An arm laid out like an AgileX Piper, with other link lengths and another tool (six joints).
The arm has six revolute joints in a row. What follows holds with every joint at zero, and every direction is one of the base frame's.
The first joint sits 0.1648 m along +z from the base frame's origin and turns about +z.
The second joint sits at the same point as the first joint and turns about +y.
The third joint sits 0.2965 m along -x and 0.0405 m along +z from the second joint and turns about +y.
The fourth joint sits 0.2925 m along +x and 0.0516 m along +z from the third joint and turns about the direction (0.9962, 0, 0.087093).
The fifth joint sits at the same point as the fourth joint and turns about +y.
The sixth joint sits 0.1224 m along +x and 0.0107 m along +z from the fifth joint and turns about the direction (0.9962, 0, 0.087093).
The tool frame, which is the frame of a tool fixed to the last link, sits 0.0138 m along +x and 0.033 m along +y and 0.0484 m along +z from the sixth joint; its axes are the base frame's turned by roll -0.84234, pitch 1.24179 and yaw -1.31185 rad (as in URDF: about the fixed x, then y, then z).
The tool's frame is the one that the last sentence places.
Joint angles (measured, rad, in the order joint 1, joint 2, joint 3, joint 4, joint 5, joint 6), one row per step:
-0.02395, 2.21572, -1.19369, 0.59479, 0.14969, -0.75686
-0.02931, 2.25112, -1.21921, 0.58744, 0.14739, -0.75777
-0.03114, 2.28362, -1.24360, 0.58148, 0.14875, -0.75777
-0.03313, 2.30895, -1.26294, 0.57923, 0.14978, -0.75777
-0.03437, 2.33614, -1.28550, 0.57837, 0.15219, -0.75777
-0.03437, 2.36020, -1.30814, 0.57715, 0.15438, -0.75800
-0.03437, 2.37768, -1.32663, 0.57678, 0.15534, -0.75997
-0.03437, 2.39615, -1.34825, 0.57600, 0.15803, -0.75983
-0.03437, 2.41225, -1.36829, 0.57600, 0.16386, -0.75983
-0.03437, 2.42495, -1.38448, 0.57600, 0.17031, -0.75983
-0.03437, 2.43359, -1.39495, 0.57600, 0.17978, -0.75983
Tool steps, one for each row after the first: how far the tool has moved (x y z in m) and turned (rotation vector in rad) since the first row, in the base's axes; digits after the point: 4 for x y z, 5 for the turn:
0.0043, -0.0028, -0.0106, -0.00560, 0.00805, 0.00061
0.0079, -0.0036, -0.0205, -0.00819, 0.01736, 0.00408
0.0107, -0.0046, -0.0281, -0.00880, 0.02424, 0.00427
0.0141, -0.0052, -0.0359, -0.00797, 0.03086, 0.00453
0.0177, -0.0051, -0.0422, -0.00770, 0.03408, 0.00644
0.0210, -0.0051, -0.0462, -0.00844, 0.03373, 0.00877
0.0249, -0.0050, -0.0500, -0.00767, 0.03281, 0.01014
0.0284, -0.0046, -0.0532, -0.00507, 0.03365, 0.01201
0.0310, -0.0042, -0.0557, -0.00216, 0.03544, 0.01409
0.0320, -0.0036, -0.0579, 0.00224, 0.04137, 0.01716

